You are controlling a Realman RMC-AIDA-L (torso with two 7-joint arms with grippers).
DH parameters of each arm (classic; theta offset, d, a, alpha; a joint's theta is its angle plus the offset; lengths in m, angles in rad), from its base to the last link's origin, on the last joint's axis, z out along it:
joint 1: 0 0.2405 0 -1.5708
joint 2: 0 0 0 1.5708
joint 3: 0 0.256 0 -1.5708
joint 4: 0 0 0 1.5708
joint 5: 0 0.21 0 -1.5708
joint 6: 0 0 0 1.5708
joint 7: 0 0.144 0 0
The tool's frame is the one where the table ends.
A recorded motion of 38 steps. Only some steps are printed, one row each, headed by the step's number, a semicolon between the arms.
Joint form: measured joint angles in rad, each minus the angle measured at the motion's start. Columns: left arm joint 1, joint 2, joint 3, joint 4, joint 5, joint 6, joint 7; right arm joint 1, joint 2, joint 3, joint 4, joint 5, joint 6, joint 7.
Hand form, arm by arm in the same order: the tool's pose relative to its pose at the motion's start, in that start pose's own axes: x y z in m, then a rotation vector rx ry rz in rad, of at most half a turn. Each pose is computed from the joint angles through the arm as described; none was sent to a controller.
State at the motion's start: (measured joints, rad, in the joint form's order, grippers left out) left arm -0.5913 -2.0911 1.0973 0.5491 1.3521 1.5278 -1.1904; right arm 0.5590 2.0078 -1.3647 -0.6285 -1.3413 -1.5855 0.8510
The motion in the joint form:
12: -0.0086 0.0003 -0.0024 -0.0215 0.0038 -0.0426 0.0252; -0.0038 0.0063 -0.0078 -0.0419 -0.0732 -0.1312 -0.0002
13: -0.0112 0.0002 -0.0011 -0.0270 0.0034 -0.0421 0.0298; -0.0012 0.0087 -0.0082 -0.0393 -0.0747 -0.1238 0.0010
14: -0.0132 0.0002 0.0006 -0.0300 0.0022 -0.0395 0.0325; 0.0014 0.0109 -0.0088 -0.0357 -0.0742 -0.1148 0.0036
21: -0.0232 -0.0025 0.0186 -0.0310 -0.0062 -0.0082 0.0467; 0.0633 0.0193 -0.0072 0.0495 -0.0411 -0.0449 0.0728
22: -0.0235 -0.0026 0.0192 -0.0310 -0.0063 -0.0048 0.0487; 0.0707 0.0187 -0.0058 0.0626 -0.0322 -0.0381 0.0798
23: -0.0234 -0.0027 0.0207 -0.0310 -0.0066 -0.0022 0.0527; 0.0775 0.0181 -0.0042 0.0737 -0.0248 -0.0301 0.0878
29: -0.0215 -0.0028 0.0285 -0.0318 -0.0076 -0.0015 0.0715; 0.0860 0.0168 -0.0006 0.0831 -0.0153 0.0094 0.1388
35: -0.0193 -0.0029 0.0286 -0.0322 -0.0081 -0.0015 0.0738; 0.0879 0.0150 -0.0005 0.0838 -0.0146 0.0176 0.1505
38: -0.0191 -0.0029 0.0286 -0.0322 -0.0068 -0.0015 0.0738; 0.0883 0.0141 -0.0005 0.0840 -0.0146 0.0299 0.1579
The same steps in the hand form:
12: -0.0050 -0.0054 0.0011 0.0372 -0.0206 0.0103; -0.0102 0.0198 0.0026 -0.1610 -0.0382 -0.0291
13: -0.0056 -0.0051 0.0018 0.0347 -0.0213 0.0110; -0.0094 0.0192 0.0041 -0.1582 -0.0346 -0.0268
14: -0.0057 -0.0046 0.0024 0.0304 -0.0204 0.0119; -0.0085 0.0184 0.0055 -0.1529 -0.0310 -0.0223
21: -0.0030 0.0014 0.0082 -0.0179 -0.0086 0.0281; -0.0034 0.0042 0.0186 -0.1019 -0.0159 0.0814
22: -0.0028 0.0019 0.0083 -0.0217 -0.0074 0.0302; -0.0030 0.0021 0.0193 -0.0919 -0.0174 0.0948
23: -0.0028 0.0024 0.0085 -0.0252 -0.0069 0.0339; -0.0025 -0.0001 0.0200 -0.0817 -0.0172 0.1078
29: -0.0041 0.0037 0.0087 -0.0301 -0.0104 0.0501; 0.0001 -0.0068 0.0208 -0.0451 0.0016 0.1598
35: -0.0047 0.0039 0.0080 -0.0283 -0.0102 0.0505; 0.0006 -0.0084 0.0205 -0.0385 0.0077 0.1699
38: -0.0049 0.0040 0.0080 -0.0287 -0.0114 0.0504; 0.0017 -0.0100 0.0203 -0.0286 0.0161 0.1767

